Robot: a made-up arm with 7 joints.
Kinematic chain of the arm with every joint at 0, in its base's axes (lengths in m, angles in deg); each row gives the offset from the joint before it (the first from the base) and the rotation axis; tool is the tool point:
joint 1: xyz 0 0 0.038 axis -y
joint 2: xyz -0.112 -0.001 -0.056 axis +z
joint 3: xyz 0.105 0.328 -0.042 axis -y
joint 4: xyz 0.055 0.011 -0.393 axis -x
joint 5: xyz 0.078 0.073 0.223 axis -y
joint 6: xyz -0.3 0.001 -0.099 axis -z
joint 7: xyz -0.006 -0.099 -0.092 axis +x
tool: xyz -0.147 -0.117 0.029
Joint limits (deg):
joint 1: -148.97..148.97
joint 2: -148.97..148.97
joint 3: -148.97..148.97
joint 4: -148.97..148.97
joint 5: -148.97..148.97
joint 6: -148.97..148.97
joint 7: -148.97..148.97
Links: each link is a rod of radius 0.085 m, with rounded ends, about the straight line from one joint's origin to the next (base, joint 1, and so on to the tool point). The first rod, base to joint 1, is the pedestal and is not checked.
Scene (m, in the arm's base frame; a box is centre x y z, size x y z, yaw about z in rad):
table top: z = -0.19
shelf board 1: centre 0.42 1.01 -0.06 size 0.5 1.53 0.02 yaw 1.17
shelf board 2: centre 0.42 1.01 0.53 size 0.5 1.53 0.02 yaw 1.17
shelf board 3: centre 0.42 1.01 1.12 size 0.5 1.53 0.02 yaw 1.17
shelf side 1: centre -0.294 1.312 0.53 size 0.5 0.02 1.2 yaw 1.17
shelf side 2: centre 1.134 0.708 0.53 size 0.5 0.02 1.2 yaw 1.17
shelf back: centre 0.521 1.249 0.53 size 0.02 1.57 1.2 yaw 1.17
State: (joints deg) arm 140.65 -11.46 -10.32 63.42 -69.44 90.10 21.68
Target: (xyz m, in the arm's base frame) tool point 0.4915 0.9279 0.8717
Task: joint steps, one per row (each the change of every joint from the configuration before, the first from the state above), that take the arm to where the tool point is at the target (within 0.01 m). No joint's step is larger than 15 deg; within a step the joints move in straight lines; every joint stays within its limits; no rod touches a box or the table.
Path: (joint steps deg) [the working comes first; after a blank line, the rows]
Joints at the target: 141.24 -12.01 0.13 109.10 -91.79 92.80 20.13
Straight joint move there: touches shelf board 2.

1: -0.28 -8.35 7.00 -11.68 7.60 -8.47 0.01
2: -0.29 -8.35 7.00 -11.67 7.60 -8.47 0.01
3: -0.28 -8.35 7.00 -11.68 7.60 -8.47 0.01
4: -0.29 -8.35 7.00 -11.67 7.60 -8.47 0.01
5: 1.58 1.18 -0.78 14.45 0.72 6.88 1.61
6: 1.57 1.19 -0.78 14.46 0.71 6.88 1.62
7: 1.58 1.18 -0.78 14.45 0.72 6.87 1.61
8: 1.58 1.18 -0.78 14.45 0.71 6.88 1.62
9: 1.57 1.18 -0.78 14.46 0.72 6.88 1.61
10: 1.58 1.19 -0.78 14.45 0.71 6.88 1.62
11: -1.93 6.44 -3.22 1.42 -14.26 -1.17 -2.82
12: -1.94 6.43 -3.22 1.41 -14.26 -1.18 -2.82
13: -1.93 6.44 -3.21 1.42 -14.26 -1.17 -2.82
14: -1.93 6.44 -3.22 1.41 -14.26 -1.17 -2.82

